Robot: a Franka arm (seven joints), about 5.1 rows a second.
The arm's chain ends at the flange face. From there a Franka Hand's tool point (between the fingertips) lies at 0.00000 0.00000 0.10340 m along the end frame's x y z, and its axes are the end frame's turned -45 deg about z.
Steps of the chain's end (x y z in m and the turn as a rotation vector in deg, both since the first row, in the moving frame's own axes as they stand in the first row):
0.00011, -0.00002, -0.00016, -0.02, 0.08, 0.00
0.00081, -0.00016, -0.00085, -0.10, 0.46, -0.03
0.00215, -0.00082, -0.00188, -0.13, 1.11, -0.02
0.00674, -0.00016, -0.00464, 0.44, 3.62, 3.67
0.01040, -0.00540, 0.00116, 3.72, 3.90, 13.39
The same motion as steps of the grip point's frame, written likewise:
0.00017, 0.00019, -0.00016, -0.07, 0.04, 0.00
0.00115, 0.00117, -0.00085, -0.40, 0.25, -0.03
0.00335, 0.00252, -0.00190, -0.88, 0.69, -0.02
0.00992, 0.00887, -0.00485, -2.25, 2.87, 3.67
0.02077, 0.00489, 0.00070, -0.13, 5.39, 13.39

